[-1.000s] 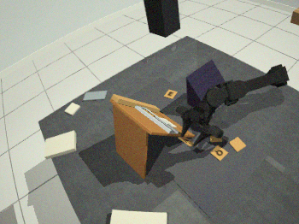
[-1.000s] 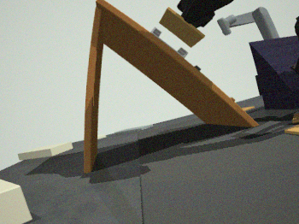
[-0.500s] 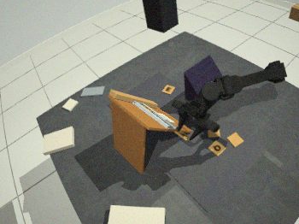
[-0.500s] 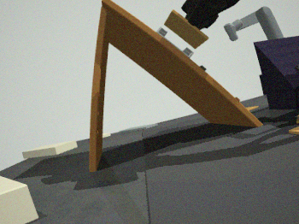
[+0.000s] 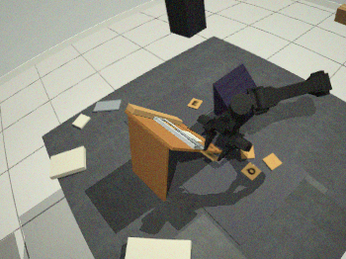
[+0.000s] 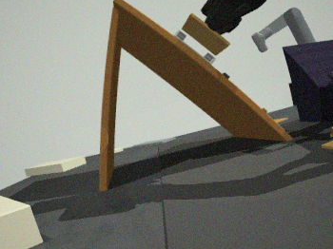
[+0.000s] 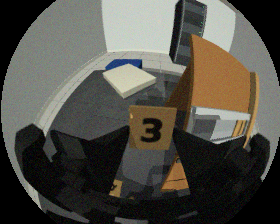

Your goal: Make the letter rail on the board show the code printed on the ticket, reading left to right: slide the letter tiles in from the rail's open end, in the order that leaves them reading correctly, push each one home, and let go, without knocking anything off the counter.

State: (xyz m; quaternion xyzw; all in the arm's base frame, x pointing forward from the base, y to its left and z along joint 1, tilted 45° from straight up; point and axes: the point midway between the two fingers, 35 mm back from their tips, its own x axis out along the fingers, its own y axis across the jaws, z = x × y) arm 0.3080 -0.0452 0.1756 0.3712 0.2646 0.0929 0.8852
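Right now the white ticket is 15 cm to the right of my gripper tip, 8 cm below it and 6 cm behind it. Also, from my gripper tip: cream block: 54 cm to the right, 37 cm ahead, 16 cm below; small cream card: 73 cm to the right, 18 cm ahead, 17 cm below; grey card: 70 cm to the right, 17 cm below, 2 cm ahead.
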